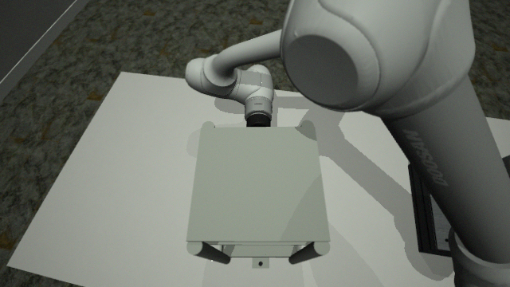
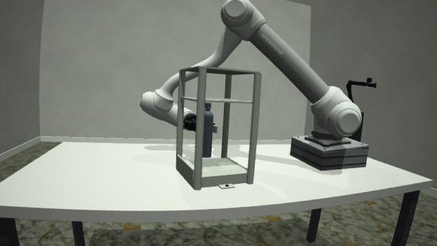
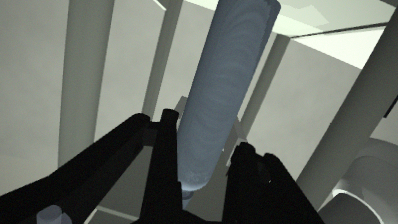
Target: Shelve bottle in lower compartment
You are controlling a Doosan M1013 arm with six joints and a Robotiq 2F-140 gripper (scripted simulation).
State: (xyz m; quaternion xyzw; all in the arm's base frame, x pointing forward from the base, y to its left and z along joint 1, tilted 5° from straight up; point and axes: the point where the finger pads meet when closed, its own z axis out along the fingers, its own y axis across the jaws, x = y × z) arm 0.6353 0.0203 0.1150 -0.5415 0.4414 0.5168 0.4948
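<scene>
Now: hand 8 cm to the right of the shelving unit, 3 cm below it and 1 cm past it.
</scene>
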